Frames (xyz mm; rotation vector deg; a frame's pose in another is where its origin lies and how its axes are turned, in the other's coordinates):
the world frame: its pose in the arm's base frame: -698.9 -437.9 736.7 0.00 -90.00 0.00
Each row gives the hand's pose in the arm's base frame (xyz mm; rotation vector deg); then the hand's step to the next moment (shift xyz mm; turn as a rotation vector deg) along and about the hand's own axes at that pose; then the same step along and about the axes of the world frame.
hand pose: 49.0 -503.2 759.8 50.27 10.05 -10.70
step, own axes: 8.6 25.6 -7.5 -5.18 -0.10 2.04
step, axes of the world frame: 12.4 21.0 -13.7 2.39 -1.18 4.89
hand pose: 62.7 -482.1 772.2 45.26 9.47 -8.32
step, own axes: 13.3 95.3 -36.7 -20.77 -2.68 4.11
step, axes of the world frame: 38.0 91.6 -27.8 5.17 -3.40 20.42
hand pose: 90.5 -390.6 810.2 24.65 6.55 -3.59
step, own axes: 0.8 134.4 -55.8 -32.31 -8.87 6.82
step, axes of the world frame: 5.0 145.3 -6.8 6.50 -9.73 32.13
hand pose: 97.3 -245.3 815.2 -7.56 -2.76 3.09
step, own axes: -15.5 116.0 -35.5 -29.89 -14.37 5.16
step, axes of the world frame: -51.2 109.3 19.5 5.69 -15.25 29.35
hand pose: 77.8 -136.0 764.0 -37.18 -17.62 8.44
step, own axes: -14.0 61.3 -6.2 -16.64 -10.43 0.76
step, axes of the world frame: -45.6 41.6 13.6 3.07 -11.61 15.56
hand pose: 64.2 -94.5 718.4 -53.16 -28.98 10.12
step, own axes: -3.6 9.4 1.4 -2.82 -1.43 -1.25
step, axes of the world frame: -8.1 5.3 3.2 -0.43 -2.76 1.94
